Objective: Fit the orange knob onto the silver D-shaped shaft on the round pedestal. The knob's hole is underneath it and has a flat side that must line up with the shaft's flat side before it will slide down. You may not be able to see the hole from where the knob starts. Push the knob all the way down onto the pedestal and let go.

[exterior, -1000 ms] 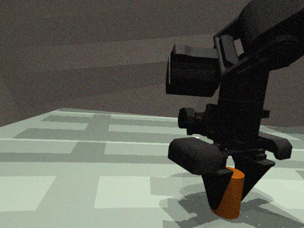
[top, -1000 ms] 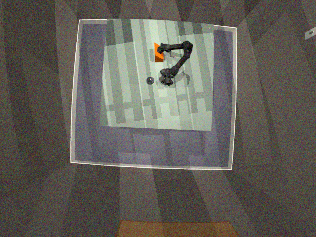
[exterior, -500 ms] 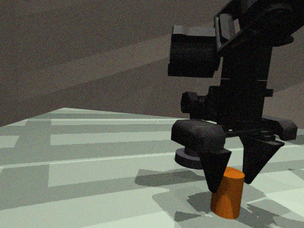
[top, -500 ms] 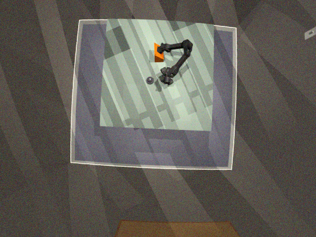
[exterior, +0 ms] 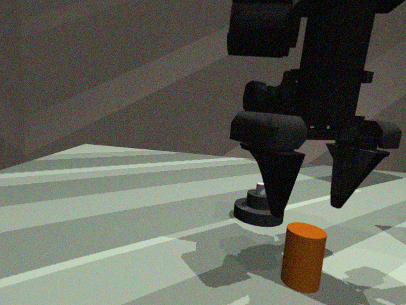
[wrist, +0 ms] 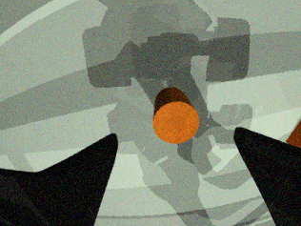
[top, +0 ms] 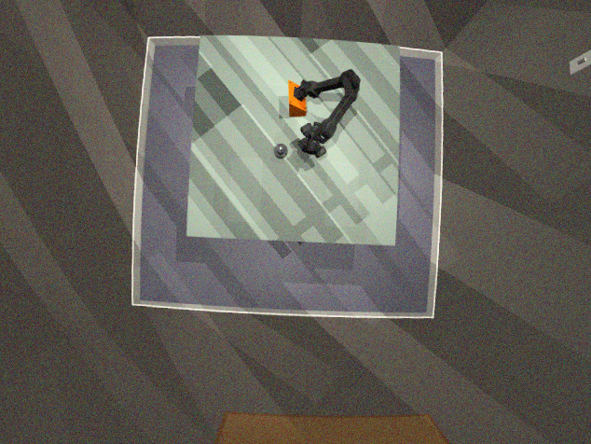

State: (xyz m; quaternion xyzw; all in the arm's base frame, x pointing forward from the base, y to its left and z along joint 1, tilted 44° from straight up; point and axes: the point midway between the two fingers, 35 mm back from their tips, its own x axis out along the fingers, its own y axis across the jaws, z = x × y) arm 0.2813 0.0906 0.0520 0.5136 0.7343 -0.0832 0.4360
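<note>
The orange knob lies 40 mm below my gripper tip. The rest, counted from my gripper tip: round pedestal: 20 mm ahead, 180 mm to the right, 50 mm below.
</note>
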